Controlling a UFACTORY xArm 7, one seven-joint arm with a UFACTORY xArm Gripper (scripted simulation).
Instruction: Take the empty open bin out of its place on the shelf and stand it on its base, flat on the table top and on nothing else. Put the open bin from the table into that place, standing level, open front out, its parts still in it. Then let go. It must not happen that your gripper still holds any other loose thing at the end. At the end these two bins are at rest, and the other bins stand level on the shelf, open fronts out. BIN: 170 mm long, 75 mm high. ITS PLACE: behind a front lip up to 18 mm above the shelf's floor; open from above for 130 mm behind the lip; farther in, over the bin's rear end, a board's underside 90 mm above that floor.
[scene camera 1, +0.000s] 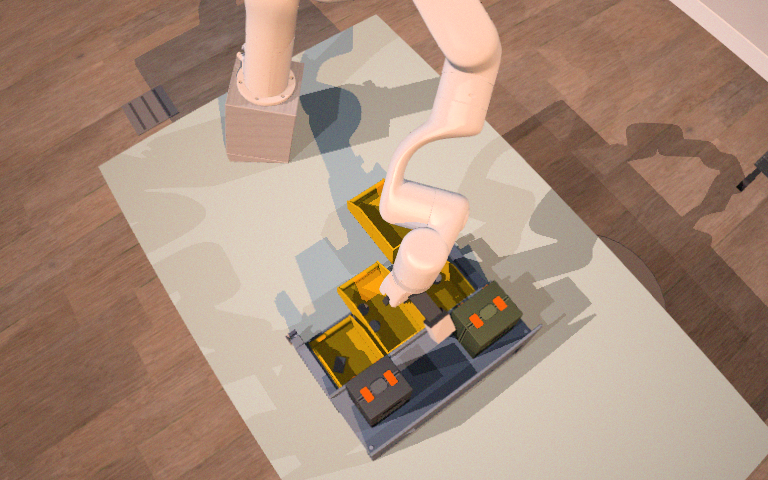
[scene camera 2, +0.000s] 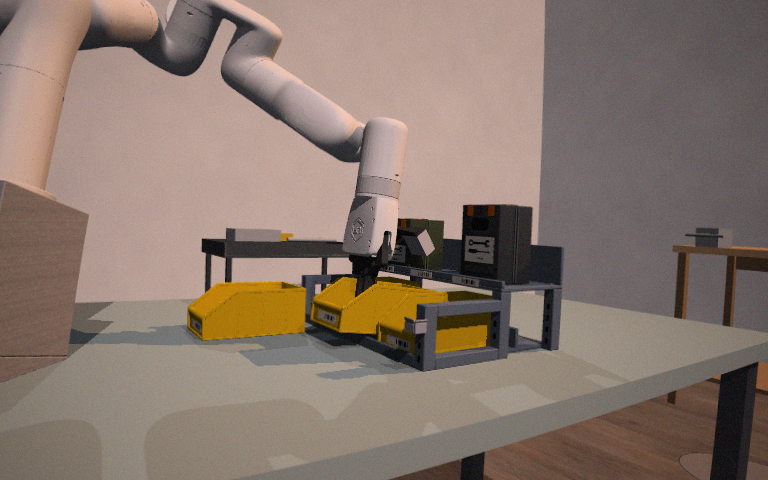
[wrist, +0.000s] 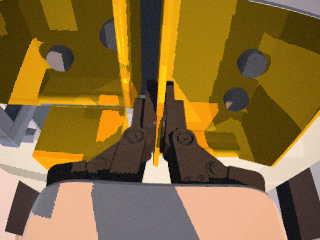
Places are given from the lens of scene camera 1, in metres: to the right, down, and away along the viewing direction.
my gripper (scene camera 1: 403, 295): 0.04, 0.11, 1.13
yellow bin (scene camera 1: 398, 323): 0.03, 0.17, 1.15
yellow bin (scene camera 1: 388, 237): 0.01, -0.01, 1.25
yellow bin (scene camera 1: 349, 340): -0.07, 0.20, 1.14
yellow bin (scene camera 1: 453, 288): 0.15, 0.10, 1.19
